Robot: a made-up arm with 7 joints. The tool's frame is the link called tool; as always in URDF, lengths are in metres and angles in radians. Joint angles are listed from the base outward.
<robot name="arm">
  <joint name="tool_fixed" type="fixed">
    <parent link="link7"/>
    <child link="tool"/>
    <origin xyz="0.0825 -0.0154 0.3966" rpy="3.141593 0 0"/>
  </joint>
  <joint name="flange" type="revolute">
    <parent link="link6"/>
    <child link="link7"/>
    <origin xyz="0.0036 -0.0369 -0.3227" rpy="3.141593 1.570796 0"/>
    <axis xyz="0 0 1"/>
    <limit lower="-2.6" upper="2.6"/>
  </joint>
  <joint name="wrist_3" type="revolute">
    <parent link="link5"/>
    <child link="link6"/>
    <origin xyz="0.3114 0.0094 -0.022" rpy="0 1.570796 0"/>
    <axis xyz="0 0 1"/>
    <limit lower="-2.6" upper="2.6"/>
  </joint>
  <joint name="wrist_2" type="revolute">
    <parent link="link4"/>
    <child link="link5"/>
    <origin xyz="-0.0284 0.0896 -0.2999" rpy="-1.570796 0 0"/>
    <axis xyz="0 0 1"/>
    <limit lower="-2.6" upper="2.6"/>
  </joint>
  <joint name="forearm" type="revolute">
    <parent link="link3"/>
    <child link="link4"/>
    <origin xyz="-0.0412 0.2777 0.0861" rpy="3.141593 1.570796 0"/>
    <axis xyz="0 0 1"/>
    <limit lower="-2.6" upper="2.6"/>
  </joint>
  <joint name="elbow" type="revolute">
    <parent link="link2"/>
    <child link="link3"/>
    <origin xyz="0.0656 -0.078 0.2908" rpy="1.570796 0 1.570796"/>
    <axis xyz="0 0 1"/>
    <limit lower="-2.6" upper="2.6"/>
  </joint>
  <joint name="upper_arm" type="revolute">
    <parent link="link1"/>
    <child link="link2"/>
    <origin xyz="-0.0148 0.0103 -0.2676" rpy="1.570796 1.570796 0"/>
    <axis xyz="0 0 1"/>
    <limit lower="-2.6" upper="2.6"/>
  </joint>
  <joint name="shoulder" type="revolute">
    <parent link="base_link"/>
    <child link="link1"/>
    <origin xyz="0 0 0.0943" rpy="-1.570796 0 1.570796"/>
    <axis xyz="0 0 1"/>
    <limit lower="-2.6" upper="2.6"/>
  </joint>
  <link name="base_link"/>
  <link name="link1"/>
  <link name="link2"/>
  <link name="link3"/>
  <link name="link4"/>
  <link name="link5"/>
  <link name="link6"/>
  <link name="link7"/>
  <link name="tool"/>
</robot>
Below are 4 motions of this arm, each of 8 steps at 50 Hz.
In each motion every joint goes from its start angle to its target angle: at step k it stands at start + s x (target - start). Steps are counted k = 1, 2, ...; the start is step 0. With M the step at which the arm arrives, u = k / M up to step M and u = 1 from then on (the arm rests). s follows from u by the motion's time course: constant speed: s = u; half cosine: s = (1 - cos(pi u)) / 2; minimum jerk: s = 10 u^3 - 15 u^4 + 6 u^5.
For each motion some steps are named. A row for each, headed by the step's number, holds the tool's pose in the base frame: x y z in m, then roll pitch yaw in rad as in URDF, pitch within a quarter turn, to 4 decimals.
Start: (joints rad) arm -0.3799 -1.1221 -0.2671 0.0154 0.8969 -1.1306 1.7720
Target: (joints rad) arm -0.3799 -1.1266 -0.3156 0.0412 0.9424 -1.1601 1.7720
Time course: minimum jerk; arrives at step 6
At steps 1, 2, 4, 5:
1: 0.7599 -0.2824 0.0918 -0.3773 0.7527 2.3116
2: 0.7599 -0.2868 0.0897 -0.3642 0.7596 2.3150
4: 0.7596 -0.3013 0.0830 -0.3196 0.7829 2.3281
5: 0.7594 -0.3056 0.0811 -0.3060 0.7900 2.3326

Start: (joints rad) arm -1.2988 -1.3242 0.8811 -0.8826 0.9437 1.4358 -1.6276
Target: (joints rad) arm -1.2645 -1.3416 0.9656 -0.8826 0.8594 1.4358 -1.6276
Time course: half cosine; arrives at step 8
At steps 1, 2, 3, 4, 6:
1: -0.1088 -0.5280 0.2923 2.1131 -0.8050 0.9246
2: -0.1115 -0.5222 0.2915 2.1023 -0.8055 0.9167
3: -0.1152 -0.5134 0.2902 2.0859 -0.8062 0.9050
4: -0.1193 -0.5031 0.2887 2.0664 -0.8072 0.8914
6: -0.1261 -0.4838 0.2856 2.0296 -0.8092 0.8669

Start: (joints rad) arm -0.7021 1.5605 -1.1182 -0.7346 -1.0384 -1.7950 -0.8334
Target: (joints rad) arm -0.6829 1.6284 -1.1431 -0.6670 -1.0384 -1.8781 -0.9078
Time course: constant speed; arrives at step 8
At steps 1, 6, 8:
1: -0.3249 -0.0531 0.1127 1.1398 -0.2880 2.0090
6: -0.3231 -0.0652 0.1009 1.1162 -0.3243 2.0635
8: -0.3222 -0.0703 0.0964 1.1068 -0.3384 2.0861

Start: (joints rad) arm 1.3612 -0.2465 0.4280 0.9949 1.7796 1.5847 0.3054
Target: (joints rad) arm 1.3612 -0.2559 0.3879 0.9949 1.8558 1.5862 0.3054
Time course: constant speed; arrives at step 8
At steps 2, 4, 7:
2: 0.2751 0.3741 0.0133 0.0915 -0.6829 -2.3846
4: 0.2773 0.3761 0.0063 0.0945 -0.6703 -2.3916
7: 0.2807 0.3792 -0.0042 0.0989 -0.6513 -2.4019

